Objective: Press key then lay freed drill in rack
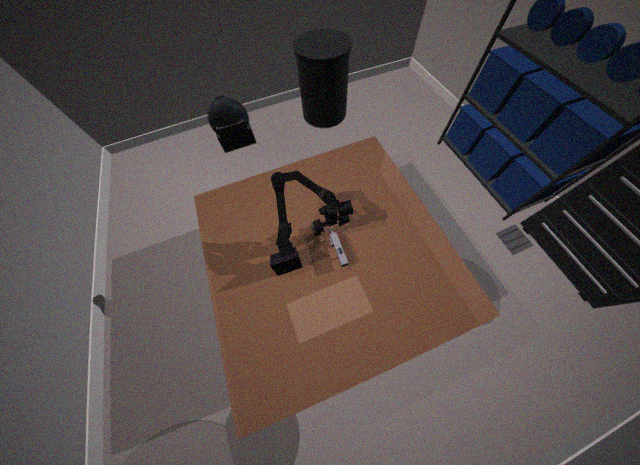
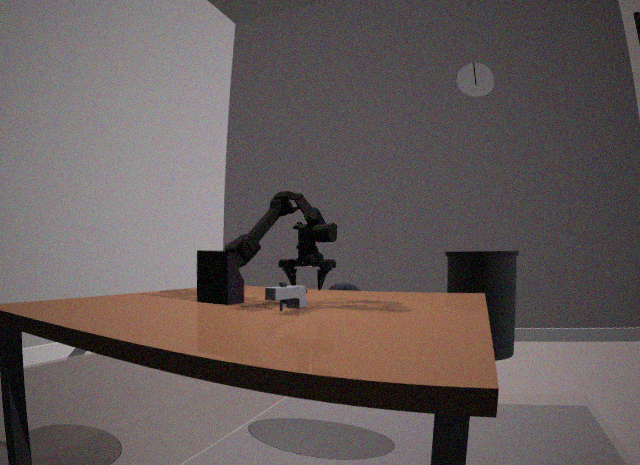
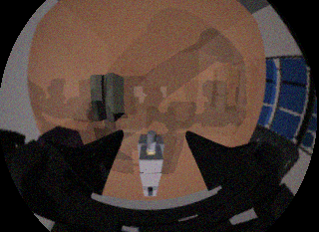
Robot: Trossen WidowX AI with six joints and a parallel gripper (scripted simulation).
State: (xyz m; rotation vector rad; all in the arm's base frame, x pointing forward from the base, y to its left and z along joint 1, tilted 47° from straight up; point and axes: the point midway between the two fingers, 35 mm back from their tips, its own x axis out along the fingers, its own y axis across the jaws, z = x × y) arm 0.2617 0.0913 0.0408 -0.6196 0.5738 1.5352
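Right now my gripper tip is 60 mm to the left of the drill. Also, from my gripper tip: thin dark pin: 150 mm to the right; then greenish rack: 80 mm behind, 40 mm to the left, 30 mm below; then light grey block: 120 mm to the right, 10 mm below.
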